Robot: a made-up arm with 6 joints.
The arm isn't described. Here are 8 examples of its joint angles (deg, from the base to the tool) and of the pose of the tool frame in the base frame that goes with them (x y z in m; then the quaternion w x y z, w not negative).
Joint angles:
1: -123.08 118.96 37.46 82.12 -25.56 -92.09
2: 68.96 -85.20 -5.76 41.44 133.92 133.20
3: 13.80 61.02 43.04 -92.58 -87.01 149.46
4: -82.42 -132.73 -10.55 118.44 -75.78 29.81
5: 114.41 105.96 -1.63 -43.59 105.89 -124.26
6: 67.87 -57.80 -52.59 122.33 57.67 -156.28
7: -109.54 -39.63 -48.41 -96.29 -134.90 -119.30
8: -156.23 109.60 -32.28 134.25 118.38 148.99
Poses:
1: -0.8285 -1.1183 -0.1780 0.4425 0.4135 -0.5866 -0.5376
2: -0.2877 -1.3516 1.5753 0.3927 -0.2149 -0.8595 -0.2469
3: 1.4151 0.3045 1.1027 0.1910 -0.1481 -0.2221 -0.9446
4: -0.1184 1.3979 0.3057 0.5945 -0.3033 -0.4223 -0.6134
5: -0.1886 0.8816 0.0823 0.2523 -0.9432 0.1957 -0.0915
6: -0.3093 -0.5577 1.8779 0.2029 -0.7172 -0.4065 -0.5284
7: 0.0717 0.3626 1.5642 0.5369 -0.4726 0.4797 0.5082
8: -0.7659 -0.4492 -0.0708 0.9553 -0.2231 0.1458 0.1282
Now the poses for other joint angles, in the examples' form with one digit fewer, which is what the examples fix.
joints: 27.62 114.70 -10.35 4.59 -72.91 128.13
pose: 0.930 0.180 -0.064 0.659 -0.368 -0.655 0.038
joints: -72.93 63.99 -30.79 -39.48 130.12 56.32
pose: 0.066 -0.957 0.888 0.991 -0.076 0.024 -0.107
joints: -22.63 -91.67 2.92 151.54 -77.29 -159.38
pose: -1.282 0.759 1.320 0.093 0.683 0.575 -0.441
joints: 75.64 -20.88 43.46 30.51 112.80 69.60
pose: 0.149 -0.359 2.618 0.048 -0.418 -0.878 0.228
